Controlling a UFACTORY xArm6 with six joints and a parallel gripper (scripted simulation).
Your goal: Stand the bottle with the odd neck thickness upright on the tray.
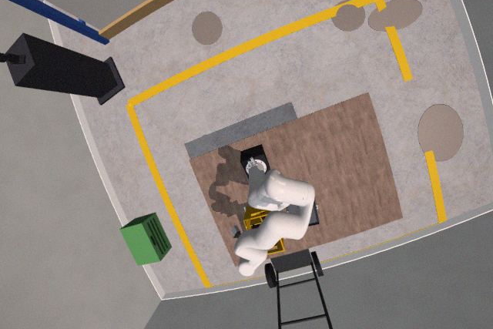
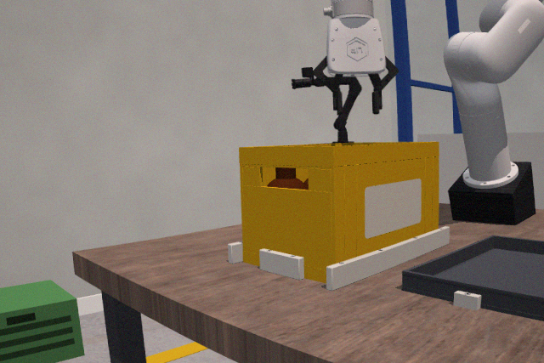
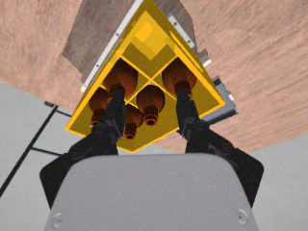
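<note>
The yellow crate lies 90 mm ahead of my hand, 30 mm to the left of it and 160 mm below it. From my hand the other things lie so: dark tray: 120 mm ahead, 300 mm to the left, 230 mm below.
</note>
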